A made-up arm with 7 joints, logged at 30 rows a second.
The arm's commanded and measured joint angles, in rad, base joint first. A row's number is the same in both.
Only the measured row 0 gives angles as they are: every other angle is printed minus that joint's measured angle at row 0.
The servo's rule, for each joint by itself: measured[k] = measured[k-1] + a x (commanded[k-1-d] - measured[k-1]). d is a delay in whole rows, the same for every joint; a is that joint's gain. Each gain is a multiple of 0.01, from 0.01 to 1. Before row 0 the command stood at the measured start. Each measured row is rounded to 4 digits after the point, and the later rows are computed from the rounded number. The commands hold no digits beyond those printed.
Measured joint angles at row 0:
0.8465, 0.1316, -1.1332, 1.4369, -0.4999, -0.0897, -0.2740
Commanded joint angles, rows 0 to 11:
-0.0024, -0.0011, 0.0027, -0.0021, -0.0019, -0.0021, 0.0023
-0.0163, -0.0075, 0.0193, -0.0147, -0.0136, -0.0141, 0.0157
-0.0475, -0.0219, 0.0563, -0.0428, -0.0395, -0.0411, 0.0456
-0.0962, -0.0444, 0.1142, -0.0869, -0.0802, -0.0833, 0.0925
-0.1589, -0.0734, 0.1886, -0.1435, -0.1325, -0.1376, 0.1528
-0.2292, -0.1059, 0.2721, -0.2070, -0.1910, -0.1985, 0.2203
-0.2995, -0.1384, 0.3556, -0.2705, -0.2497, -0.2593, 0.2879
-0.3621, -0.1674, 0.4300, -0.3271, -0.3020, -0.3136, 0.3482
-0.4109, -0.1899, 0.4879, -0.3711, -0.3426, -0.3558, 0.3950
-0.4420, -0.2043, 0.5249, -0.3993, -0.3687, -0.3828, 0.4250
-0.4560, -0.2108, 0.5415, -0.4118, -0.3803, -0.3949, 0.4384
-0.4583, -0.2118, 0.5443, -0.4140, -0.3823, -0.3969, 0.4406
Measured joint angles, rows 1 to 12:
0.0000, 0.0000, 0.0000, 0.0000, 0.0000, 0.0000, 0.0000
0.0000, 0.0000, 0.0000, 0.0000, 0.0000, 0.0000, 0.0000
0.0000, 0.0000, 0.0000, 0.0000, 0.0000, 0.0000, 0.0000
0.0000, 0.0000, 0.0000, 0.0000, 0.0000, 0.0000, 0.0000
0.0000, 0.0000, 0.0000, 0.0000, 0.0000, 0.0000, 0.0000
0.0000, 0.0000, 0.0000, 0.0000, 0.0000, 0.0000, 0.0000
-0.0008, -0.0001, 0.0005, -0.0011, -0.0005, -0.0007, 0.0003
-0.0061, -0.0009, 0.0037, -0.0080, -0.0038, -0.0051, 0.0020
-0.0202, -0.0032, 0.0126, -0.0257, -0.0127, -0.0170, 0.0068
-0.0460, -0.0077, 0.0299, -0.0569, -0.0296, -0.0389, 0.0162
-0.0844, -0.0149, 0.0569, -0.1011, -0.0553, -0.0715, 0.0312
-0.1336, -0.0249, 0.0935, -0.1551, -0.0892, -0.1134, 0.0520
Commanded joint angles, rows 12 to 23:
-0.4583, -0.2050, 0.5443, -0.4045, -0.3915, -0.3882, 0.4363
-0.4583, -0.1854, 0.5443, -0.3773, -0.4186, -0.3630, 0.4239
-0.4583, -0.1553, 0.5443, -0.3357, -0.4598, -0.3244, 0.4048
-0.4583, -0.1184, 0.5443, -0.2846, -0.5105, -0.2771, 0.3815
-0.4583, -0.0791, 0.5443, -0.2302, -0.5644, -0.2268, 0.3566
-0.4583, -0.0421, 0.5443, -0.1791, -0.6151, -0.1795, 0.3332
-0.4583, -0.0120, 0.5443, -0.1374, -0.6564, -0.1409, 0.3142
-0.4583, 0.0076, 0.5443, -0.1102, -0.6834, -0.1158, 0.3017
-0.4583, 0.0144, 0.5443, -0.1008, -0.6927, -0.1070, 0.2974
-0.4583, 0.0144, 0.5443, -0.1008, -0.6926, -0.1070, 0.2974
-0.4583, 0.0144, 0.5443, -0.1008, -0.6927, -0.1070, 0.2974
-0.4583, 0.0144, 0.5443, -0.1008, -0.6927, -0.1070, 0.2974
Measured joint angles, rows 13 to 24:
-0.1900, -0.0374, 0.1381, -0.2140, -0.1293, -0.1615, 0.0779
-0.2485, -0.0517, 0.1877, -0.2717, -0.1725, -0.2117, 0.1076
-0.3037, -0.0669, 0.2387, -0.3224, -0.2150, -0.2593, 0.1392
-0.3507, -0.0820, 0.2874, -0.3616, -0.2534, -0.3001, 0.1706
-0.3865, -0.0962, 0.3306, -0.3872, -0.2851, -0.3314, 0.2001
-0.4109, -0.1089, 0.3669, -0.4009, -0.3094, -0.3530, 0.2266
-0.4270, -0.1195, 0.3971, -0.4027, -0.3299, -0.3646, 0.2497
-0.4376, -0.1267, 0.4221, -0.3897, -0.3521, -0.3641, 0.2689
-0.4446, -0.1298, 0.4429, -0.3622, -0.3790, -0.3510, 0.2838
-0.4493, -0.1285, 0.4601, -0.3226, -0.4119, -0.3266, 0.2945
-0.4524, -0.1231, 0.4744, -0.2755, -0.4500, -0.2937, 0.3013
-0.4544, -0.1142, 0.4863, -0.2263, -0.4913, -0.2560, 0.3048

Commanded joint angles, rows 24 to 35:
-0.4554, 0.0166, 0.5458, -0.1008, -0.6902, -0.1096, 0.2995
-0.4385, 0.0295, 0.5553, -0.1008, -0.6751, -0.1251, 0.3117
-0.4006, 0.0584, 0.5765, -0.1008, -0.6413, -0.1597, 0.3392
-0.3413, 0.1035, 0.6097, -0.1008, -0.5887, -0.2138, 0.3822
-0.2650, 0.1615, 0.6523, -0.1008, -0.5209, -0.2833, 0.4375
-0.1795, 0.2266, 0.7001, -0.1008, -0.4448, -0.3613, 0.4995
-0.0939, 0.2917, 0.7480, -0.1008, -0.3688, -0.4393, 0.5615
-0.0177, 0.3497, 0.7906, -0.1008, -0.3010, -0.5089, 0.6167
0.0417, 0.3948, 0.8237, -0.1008, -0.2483, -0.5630, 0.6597
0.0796, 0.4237, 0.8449, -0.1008, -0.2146, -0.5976, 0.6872
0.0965, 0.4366, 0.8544, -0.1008, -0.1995, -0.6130, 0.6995
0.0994, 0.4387, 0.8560, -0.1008, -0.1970, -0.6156, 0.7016
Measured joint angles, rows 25 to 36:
-0.4557, -0.1030, 0.4962, -0.1810, -0.5326, -0.2180, 0.3058
-0.4566, -0.0908, 0.5044, -0.1449, -0.5703, -0.1843, 0.3053
-0.4572, -0.0792, 0.5112, -0.1224, -0.6009, -0.1588, 0.3044
-0.4576, -0.0689, 0.5168, -0.1114, -0.6238, -0.1417, 0.3036
-0.4578, -0.0597, 0.5215, -0.1060, -0.6410, -0.1302, 0.3029
-0.4580, -0.0515, 0.5254, -0.1033, -0.6539, -0.1225, 0.3023
-0.4571, -0.0440, 0.5289, -0.1020, -0.6630, -0.1182, 0.3020
-0.4508, -0.0359, 0.5334, -0.1014, -0.6660, -0.1205, 0.3031
-0.4337, -0.0255, 0.5407, -0.1011, -0.6598, -0.1334, 0.3071
-0.4023, -0.0113, 0.5524, -0.1009, -0.6420, -0.1599, 0.3154
-0.3556, 0.0077, 0.5694, -0.1008, -0.6117, -0.2006, 0.3288
-0.2957, 0.0318, 0.5916, -0.1008, -0.5700, -0.2536, 0.3476

